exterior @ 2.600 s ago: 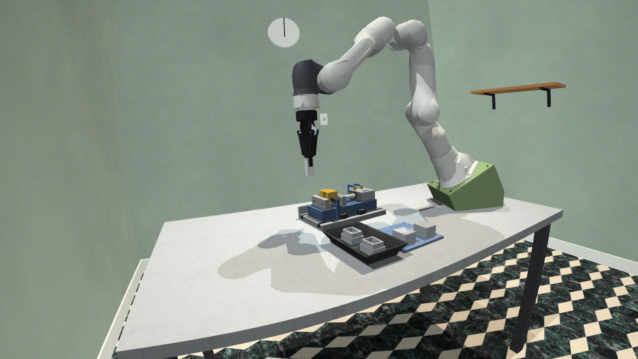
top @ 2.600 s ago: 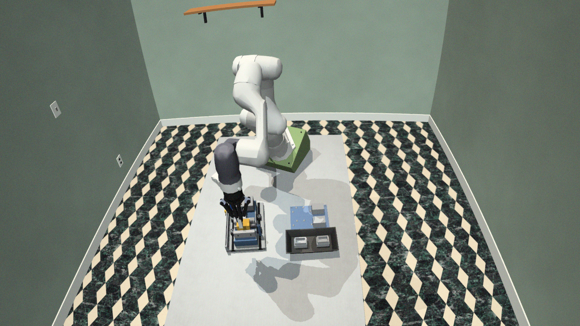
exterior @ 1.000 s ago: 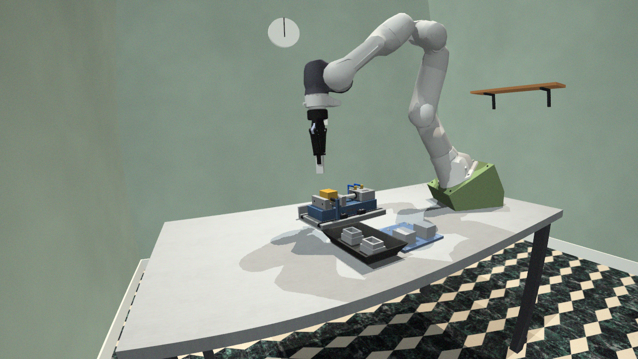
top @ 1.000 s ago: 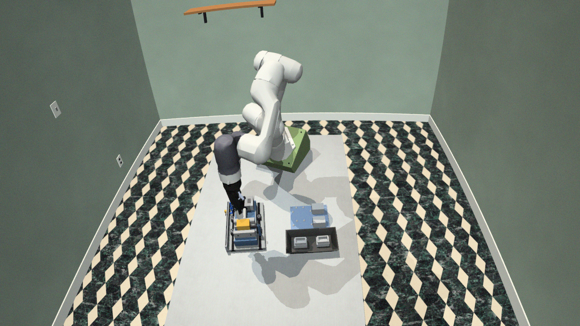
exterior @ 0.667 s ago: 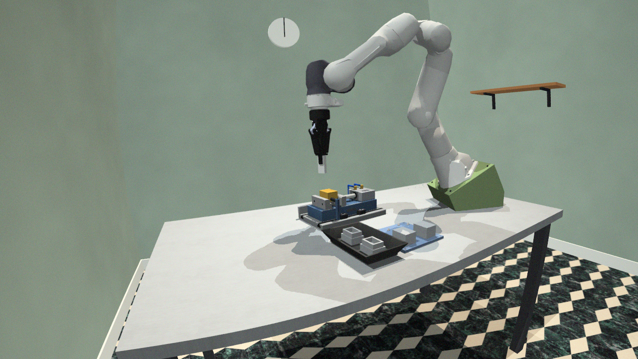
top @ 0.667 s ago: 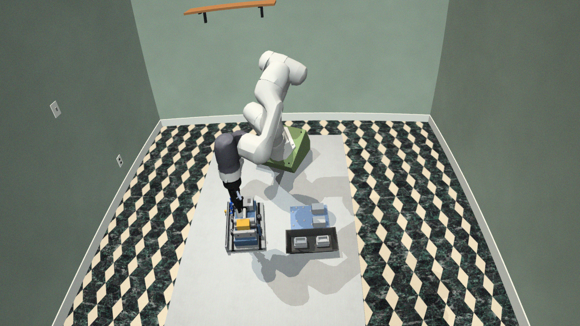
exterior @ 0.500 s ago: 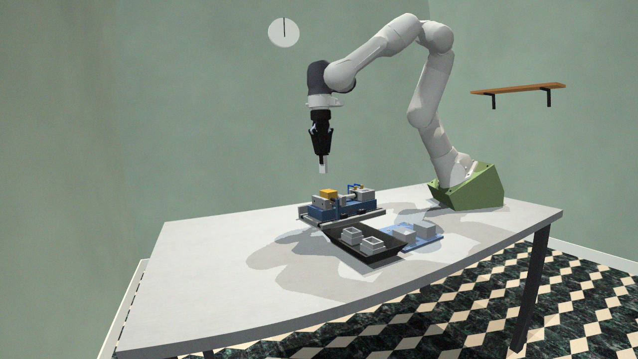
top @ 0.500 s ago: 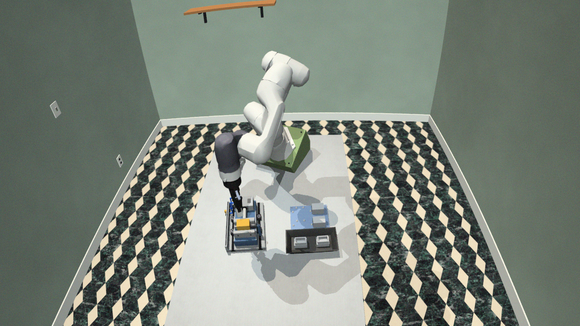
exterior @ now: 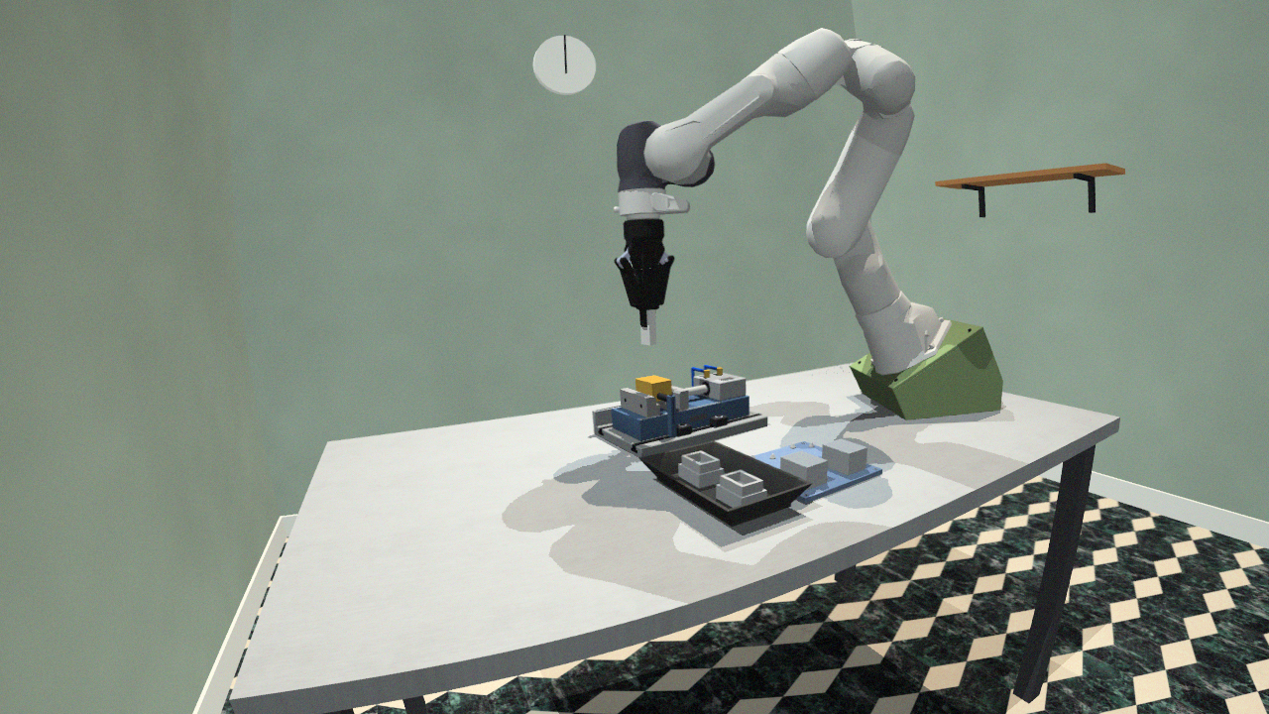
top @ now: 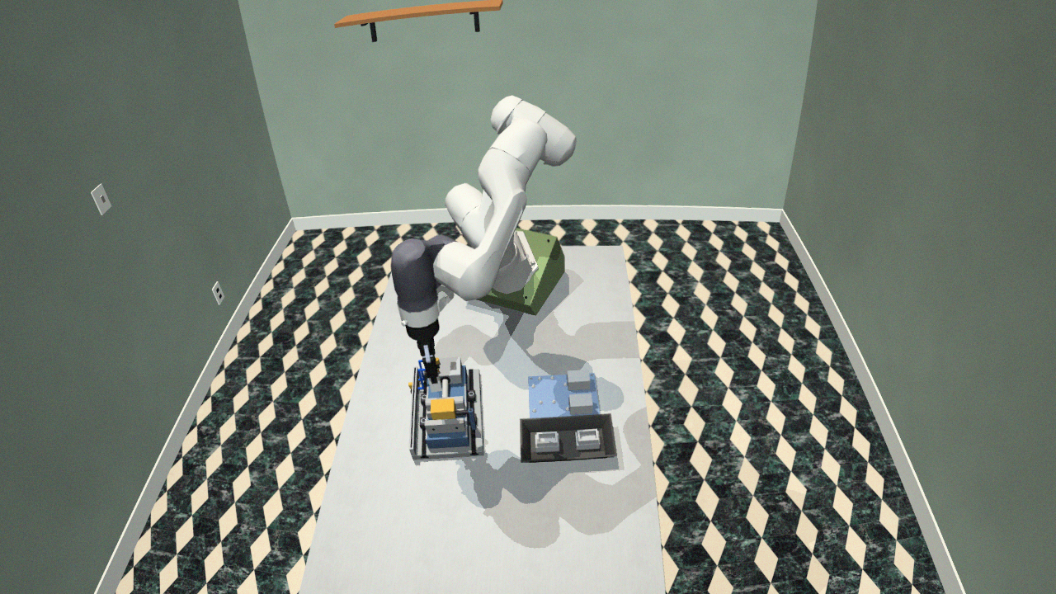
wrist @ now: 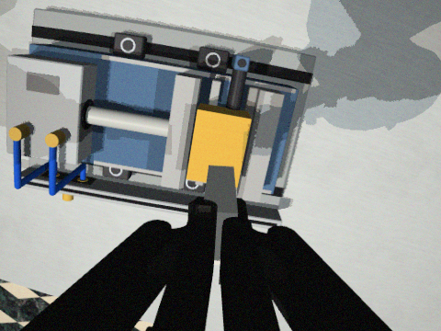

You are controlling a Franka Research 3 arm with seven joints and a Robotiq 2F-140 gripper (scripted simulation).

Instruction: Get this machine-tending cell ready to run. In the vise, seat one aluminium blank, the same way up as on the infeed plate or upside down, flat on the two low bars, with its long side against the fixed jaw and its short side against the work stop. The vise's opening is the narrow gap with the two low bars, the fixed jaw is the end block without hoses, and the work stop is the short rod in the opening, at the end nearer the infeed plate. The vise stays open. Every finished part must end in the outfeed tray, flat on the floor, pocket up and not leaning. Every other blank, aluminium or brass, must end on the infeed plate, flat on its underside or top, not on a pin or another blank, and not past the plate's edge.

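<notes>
Now: the brass blank 12 cm below my hand. Round my hand: hose block: 16 cm behind, 14 cm below, 1 cm to the left; white rod: 14 cm below, 9 cm behind, 1 cm to the left; vise: 18 cm below, 7 cm behind, 1 cm to the left.
</notes>
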